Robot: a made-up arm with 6 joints.
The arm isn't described. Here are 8 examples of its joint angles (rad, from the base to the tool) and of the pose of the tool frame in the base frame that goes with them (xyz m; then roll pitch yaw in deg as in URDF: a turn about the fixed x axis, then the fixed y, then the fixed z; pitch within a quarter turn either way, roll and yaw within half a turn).
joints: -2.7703 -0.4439 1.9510 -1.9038 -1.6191 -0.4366
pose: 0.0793 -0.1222 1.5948 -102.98 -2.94 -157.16
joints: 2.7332 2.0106 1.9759 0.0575 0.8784 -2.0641
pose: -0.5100 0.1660 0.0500 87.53 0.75 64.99
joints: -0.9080 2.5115 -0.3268 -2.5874 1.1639 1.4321
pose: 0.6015 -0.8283 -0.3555 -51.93 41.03 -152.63
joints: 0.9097 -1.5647 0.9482 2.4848 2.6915 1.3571
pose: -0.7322 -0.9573 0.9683 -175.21 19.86 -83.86
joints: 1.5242 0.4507 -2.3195 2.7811 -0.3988 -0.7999
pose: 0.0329 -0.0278 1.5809 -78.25 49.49 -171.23
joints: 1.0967 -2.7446 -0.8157 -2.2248 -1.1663 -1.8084
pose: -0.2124 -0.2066 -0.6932 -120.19 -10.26 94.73
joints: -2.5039 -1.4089 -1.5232 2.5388 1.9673 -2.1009
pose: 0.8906 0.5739 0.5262 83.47 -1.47 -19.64
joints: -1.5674 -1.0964 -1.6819 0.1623 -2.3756 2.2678
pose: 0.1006 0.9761 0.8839 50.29 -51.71 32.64
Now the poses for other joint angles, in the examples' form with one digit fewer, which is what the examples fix.
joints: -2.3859 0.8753 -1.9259 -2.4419 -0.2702 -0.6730
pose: -0.255 -0.289 1.731 39.7 39.4 77.1
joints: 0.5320 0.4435 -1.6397 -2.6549 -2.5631 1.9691
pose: 0.202 0.133 1.907 -75.3 21.8 -42.4
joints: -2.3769 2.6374 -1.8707 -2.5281 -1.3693 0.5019
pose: -0.626 -0.696 0.035 -108.3 -9.6 175.3
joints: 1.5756 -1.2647 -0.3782 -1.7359 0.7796 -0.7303
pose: 0.072 -1.440 1.062 106.8 20.0 49.6
